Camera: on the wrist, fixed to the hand. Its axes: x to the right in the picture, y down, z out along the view.
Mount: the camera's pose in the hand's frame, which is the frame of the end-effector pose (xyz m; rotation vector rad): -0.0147 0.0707 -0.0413 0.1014 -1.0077 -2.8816
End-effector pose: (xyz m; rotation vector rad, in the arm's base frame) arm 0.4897 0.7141 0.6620 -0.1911 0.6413 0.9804
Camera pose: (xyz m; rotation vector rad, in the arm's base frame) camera 0.4087 0.7253 0.6467 -0.2553 -0.7724 -1.7376
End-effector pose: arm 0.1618 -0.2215 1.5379 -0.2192 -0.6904 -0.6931
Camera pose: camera 0.2208 -0.1771 1.4995 -0.5793 1.0557 2.0307
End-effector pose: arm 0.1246 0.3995 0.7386 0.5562 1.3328 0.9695
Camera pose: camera 0.0669 0.4162 0.7961 -0.8744 0.1321 -1.5887
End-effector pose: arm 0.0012 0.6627 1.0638 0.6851 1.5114 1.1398
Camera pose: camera -0.0447 0.6641 1.1332 -0.9227 0.3112 -1.3480
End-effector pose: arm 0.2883 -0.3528 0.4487 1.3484 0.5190 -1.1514
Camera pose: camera 0.3559 -0.3218 0.4859 0.8390 -0.8738 2.0079
